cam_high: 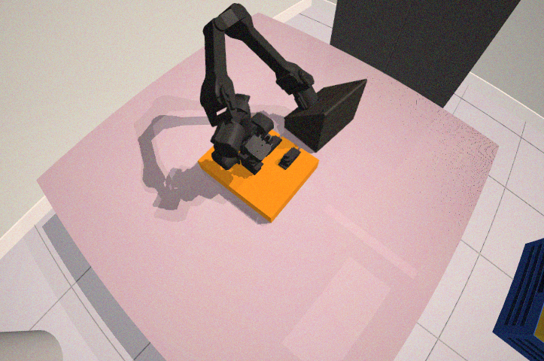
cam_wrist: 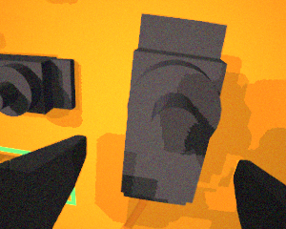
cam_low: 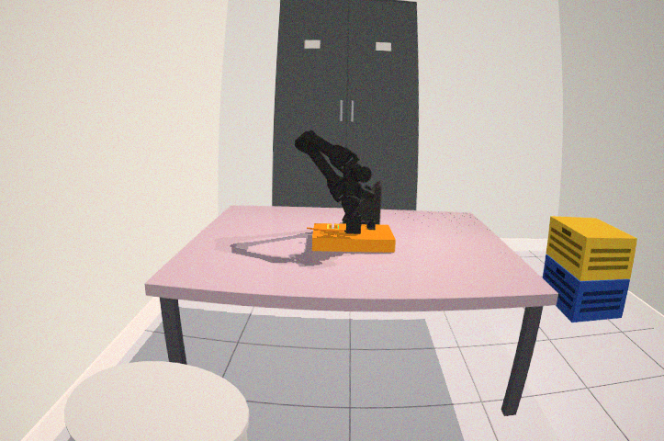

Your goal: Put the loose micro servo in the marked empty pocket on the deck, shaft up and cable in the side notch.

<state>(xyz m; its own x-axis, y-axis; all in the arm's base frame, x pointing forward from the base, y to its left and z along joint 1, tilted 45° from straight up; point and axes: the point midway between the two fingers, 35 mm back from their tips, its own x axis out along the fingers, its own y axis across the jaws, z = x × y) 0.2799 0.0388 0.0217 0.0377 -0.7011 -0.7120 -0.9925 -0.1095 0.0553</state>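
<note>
My gripper tip is now 1 cm short of the orange deck, 2 cm to the right of it and 7 cm above it.
</note>
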